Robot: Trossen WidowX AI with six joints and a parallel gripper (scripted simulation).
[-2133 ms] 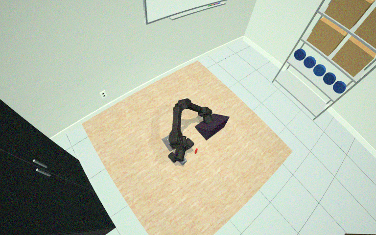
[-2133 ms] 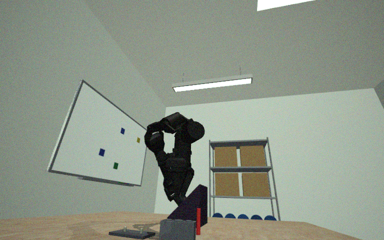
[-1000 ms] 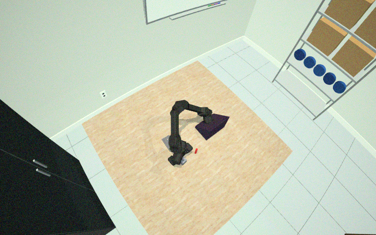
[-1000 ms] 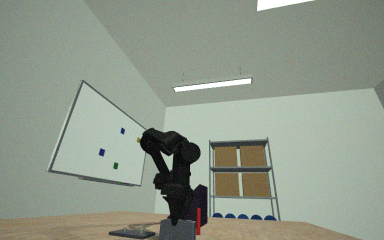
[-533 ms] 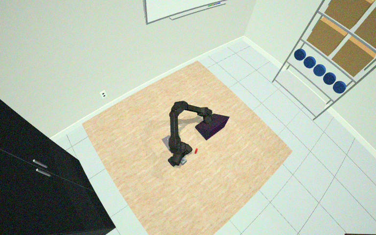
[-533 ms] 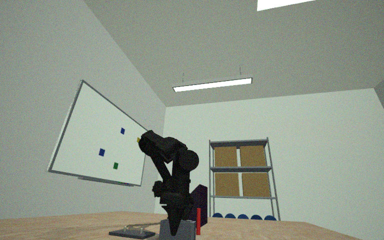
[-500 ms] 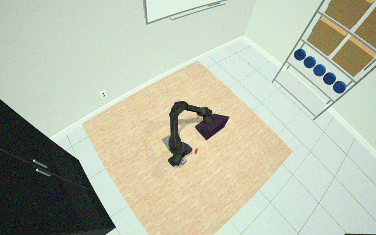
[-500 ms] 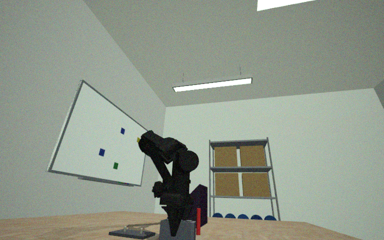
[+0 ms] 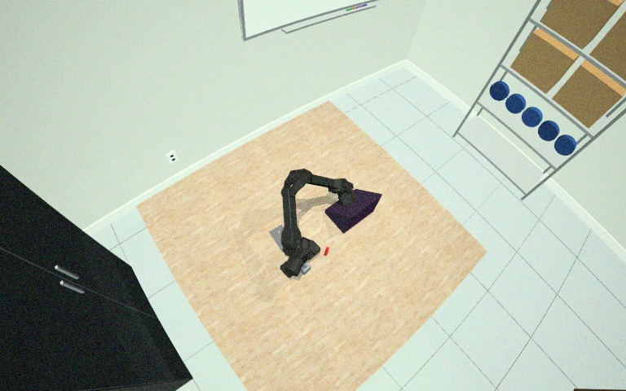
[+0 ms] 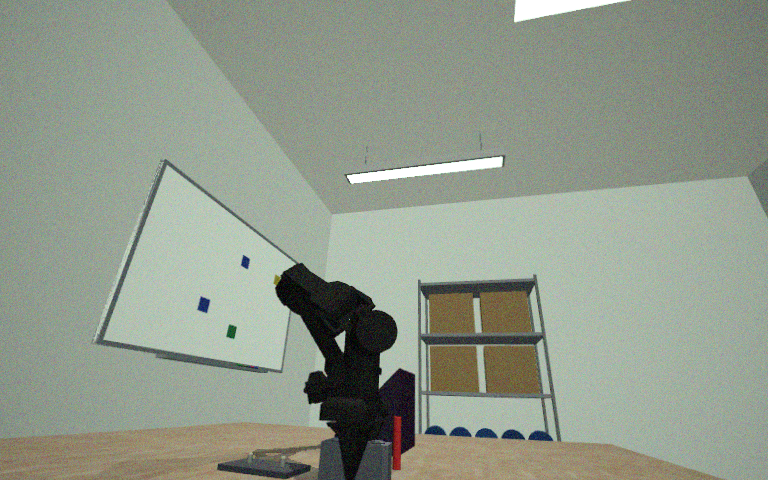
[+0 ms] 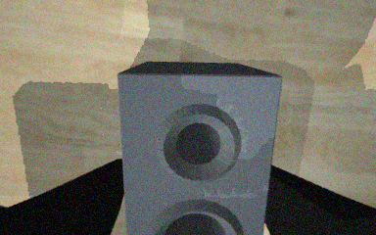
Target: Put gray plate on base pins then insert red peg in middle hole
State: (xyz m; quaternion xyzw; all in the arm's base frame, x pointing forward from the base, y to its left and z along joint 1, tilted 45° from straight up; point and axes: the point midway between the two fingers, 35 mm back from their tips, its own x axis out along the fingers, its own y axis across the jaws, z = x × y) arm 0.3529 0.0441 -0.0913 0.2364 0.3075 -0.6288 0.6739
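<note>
Right now the base is 15 cm to the right of my gripper tip and 1 cm behind it. From my gripper tip the other things lie so: red peg 13 cm behind, 3 cm to the left, 3 cm above; then gray plate 3 cm above.
</note>
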